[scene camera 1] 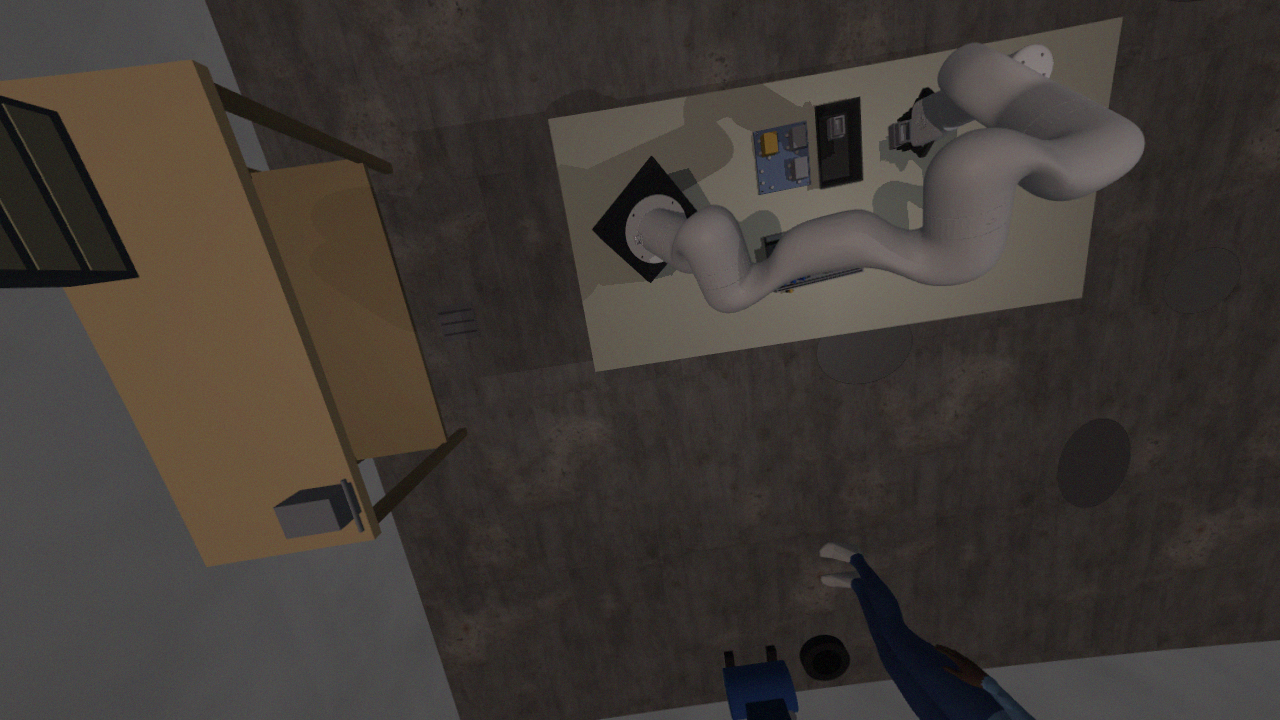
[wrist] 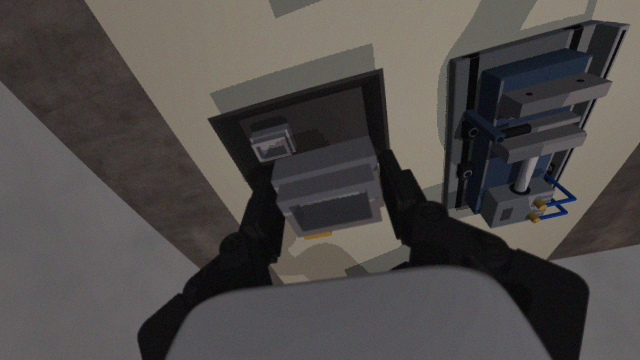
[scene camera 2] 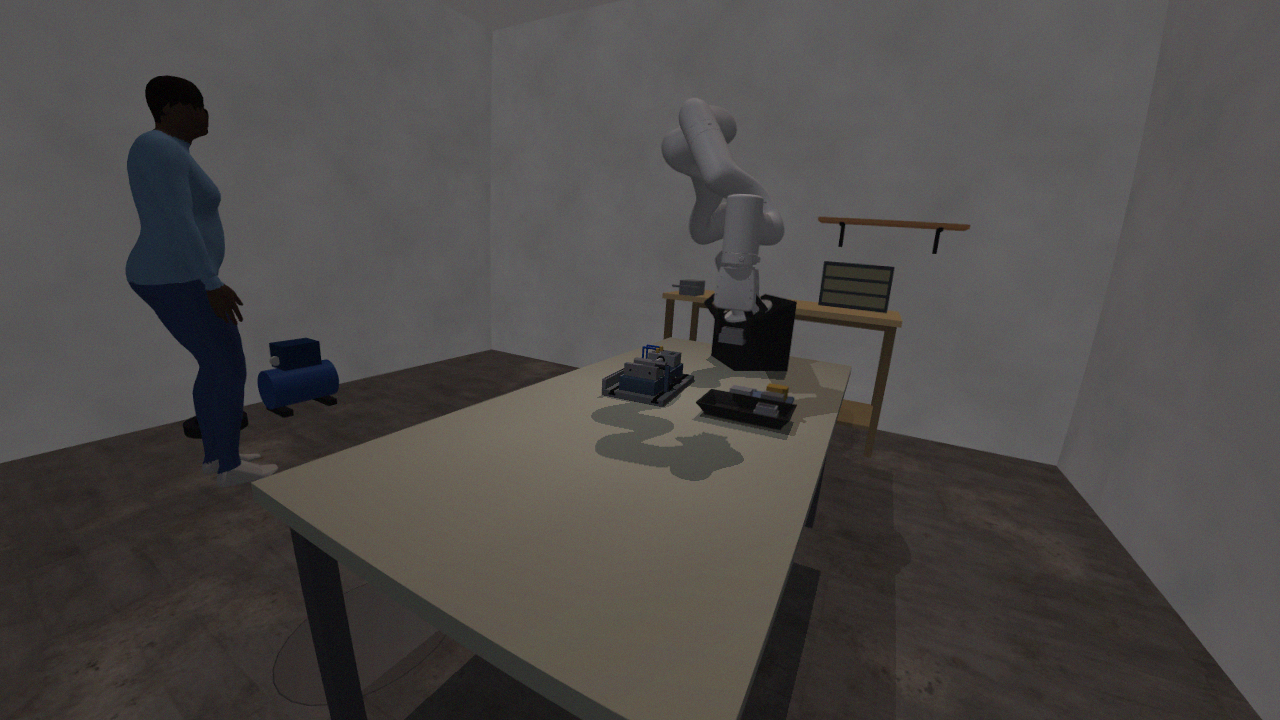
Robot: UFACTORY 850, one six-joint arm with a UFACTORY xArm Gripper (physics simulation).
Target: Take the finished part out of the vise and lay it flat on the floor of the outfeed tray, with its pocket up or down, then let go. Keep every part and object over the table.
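My gripper (scene camera 1: 904, 132) (scene camera 2: 733, 329) (wrist: 327, 181) is shut on the finished part (scene camera 1: 900, 136) (scene camera 2: 732, 336) (wrist: 330, 192), a grey block whose rectangular pocket faces the wrist camera. It holds the part well above the table. In the wrist view the part overlaps the near side of the black outfeed tray (scene camera 1: 837, 168) (scene camera 2: 742, 413) (wrist: 325, 112); in scene camera 1 it shows right of the tray. A smaller grey part (scene camera 1: 836, 127) (scene camera 2: 766, 409) (wrist: 272, 143) lies in the tray. The vise (scene camera 2: 646, 383) (wrist: 550, 95) shows no part between its jaws; the arm hides much of it in scene camera 1.
A blue plate (scene camera 1: 771, 179) with grey blocks and a yellow block (scene camera 1: 768, 144) (scene camera 2: 776, 391) stands beside the tray. Hoses rise at the vise's end. The black arm base (scene camera 1: 650, 176) (scene camera 2: 775, 344) stands at one table end. A person (scene camera 1: 881, 617) (scene camera 2: 174, 205) stands away from the table.
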